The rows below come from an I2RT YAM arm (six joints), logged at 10 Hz.
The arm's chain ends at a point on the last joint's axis. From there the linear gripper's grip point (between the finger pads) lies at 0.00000 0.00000 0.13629 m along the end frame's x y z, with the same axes.
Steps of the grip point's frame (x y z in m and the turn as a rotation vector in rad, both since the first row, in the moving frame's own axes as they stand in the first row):
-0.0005 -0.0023 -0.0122 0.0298 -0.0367 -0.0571
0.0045 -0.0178 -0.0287 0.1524 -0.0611 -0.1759
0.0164 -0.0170 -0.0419 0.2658 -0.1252 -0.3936
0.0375 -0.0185 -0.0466 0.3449 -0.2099 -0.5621
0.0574 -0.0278 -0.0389 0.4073 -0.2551 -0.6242
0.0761 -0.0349 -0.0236 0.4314 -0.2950 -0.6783
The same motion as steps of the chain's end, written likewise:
0.0046 0.0016 -0.0120 0.0298 -0.0367 -0.0571
0.0146 0.0020 -0.0269 0.1524 -0.0611 -0.1759
0.0398 0.0145 -0.0361 0.2658 -0.1252 -0.3936
0.0766 0.0171 -0.0359 0.3449 -0.2099 -0.5621
0.1051 0.0118 -0.0240 0.4073 -0.2551 -0.6242
0.1303 0.0041 -0.0061 0.4314 -0.2950 -0.6783

